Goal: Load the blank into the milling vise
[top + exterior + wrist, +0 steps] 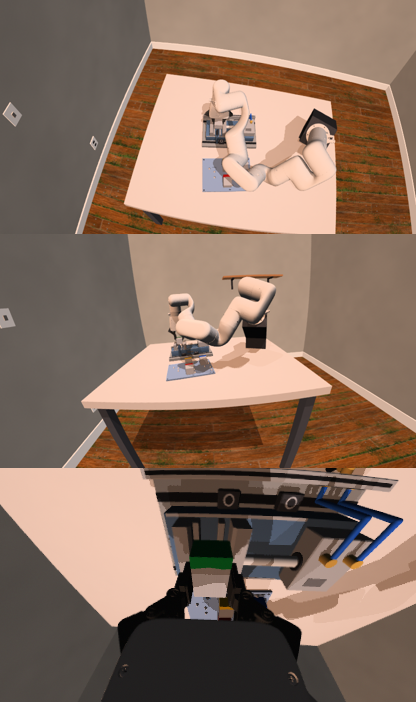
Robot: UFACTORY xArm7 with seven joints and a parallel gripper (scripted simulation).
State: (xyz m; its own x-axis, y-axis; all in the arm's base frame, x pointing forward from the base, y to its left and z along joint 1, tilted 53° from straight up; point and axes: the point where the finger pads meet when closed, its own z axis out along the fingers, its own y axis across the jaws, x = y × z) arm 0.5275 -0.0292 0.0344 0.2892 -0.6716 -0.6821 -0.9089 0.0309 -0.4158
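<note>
Right now the green-ended blank is 20 mm below my hand. The rest, counted from my hand: blue-ended blank (200 mm behind, 150 mm to the left, 110 mm below); then rod (80 mm behind, 20 mm to the right, 60 mm below); then yellow-ended blank (110 mm behind, 180 mm to the left, 110 mm below).
</note>
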